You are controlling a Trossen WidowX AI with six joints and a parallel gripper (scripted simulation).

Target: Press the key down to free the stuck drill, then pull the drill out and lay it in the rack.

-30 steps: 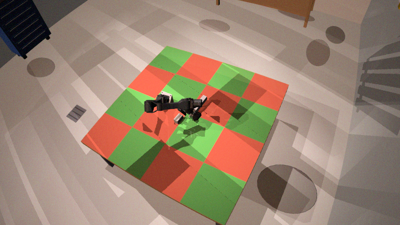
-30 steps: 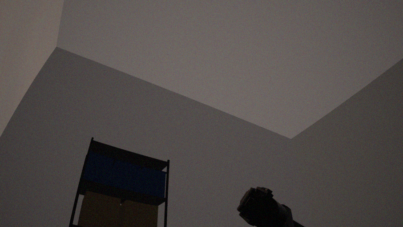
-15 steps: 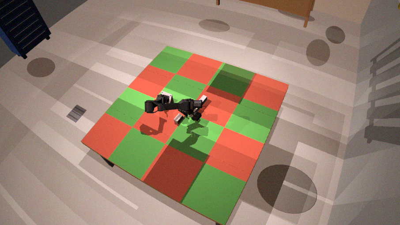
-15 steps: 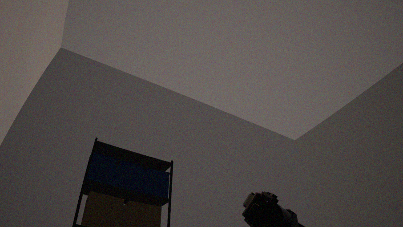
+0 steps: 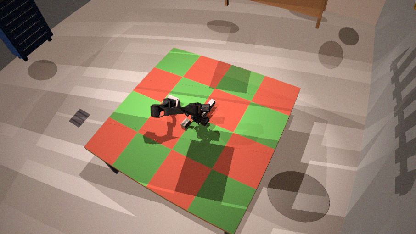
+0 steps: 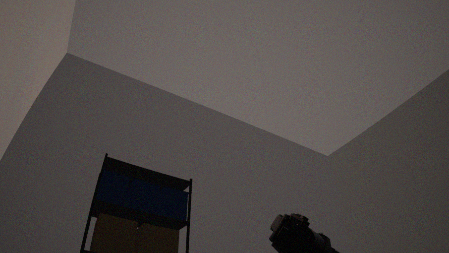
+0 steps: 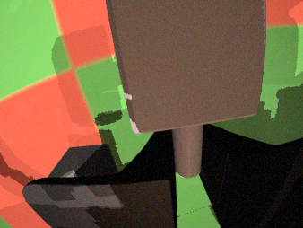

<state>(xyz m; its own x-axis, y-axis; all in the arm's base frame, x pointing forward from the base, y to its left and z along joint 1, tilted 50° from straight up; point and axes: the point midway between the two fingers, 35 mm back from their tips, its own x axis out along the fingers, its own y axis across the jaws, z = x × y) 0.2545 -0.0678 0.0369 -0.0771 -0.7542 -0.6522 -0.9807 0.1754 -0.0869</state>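
Right now my gripper tip is 5 cm to the right of the drill, 3 cm below it and 1 cm short of it. From my gripper tip the other things lie so: small grey block (8 cm behind, 4 cm to the right).
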